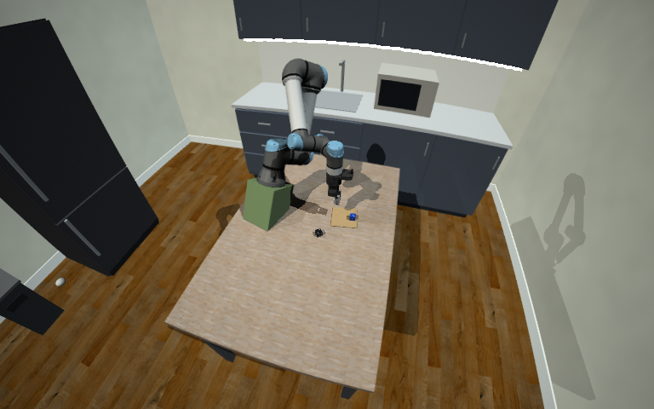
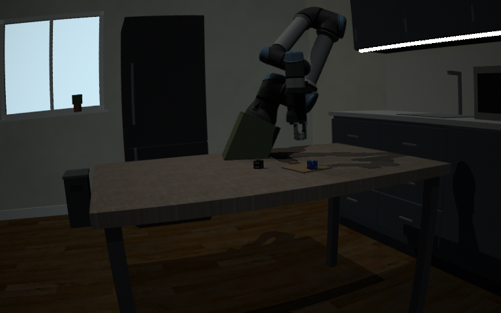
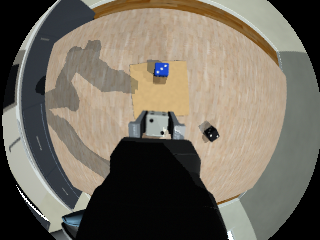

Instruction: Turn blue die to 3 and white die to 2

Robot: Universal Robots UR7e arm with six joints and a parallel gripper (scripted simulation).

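The tan mat is 40 mm ahead of my hand, 10 mm to the left of it and 120 mm below it. From my hand the other things lie so: black die (40 mm behind, 160 mm to the right, 110 mm below); then white die (10 mm behind, 10 mm below); then blue die (90 mm ahead, 10 mm to the left, 110 mm below).
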